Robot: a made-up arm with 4 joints.
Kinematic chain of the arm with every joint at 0, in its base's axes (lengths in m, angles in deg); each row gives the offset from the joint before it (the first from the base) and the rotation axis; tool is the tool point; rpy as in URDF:
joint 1: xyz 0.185 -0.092 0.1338 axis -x
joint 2: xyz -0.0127 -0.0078 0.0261 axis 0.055 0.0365 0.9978
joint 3: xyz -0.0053 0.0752 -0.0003 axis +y
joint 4: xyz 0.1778 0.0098 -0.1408 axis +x
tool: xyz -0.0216 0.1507 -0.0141 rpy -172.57 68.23 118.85
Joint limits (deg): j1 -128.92..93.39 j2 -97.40..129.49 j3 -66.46..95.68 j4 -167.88..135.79
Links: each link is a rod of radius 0.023 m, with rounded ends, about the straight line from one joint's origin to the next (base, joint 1, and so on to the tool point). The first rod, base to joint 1, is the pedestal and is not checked.
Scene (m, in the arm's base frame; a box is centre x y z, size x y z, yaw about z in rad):
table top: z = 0
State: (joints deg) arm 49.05 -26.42 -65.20 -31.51
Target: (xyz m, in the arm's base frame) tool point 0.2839 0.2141 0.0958
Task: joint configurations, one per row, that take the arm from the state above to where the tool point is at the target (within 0.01 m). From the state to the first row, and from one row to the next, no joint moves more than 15 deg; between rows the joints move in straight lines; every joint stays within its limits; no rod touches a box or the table.
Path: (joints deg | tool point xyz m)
1: 43.34 -13.91 -65.52 -25.96 | 0.4749 0.0619 0.0946
2: 37.63 -1.40 -65.83 -20.40 | 0.4247 0.1234 0.0734
3: 31.91 11.12 -66.14 -14.85 | 0.3592 0.1767 0.0745
4: 26.20 23.63 -66.46 -9.29 | 0.2839 0.2141 0.0958

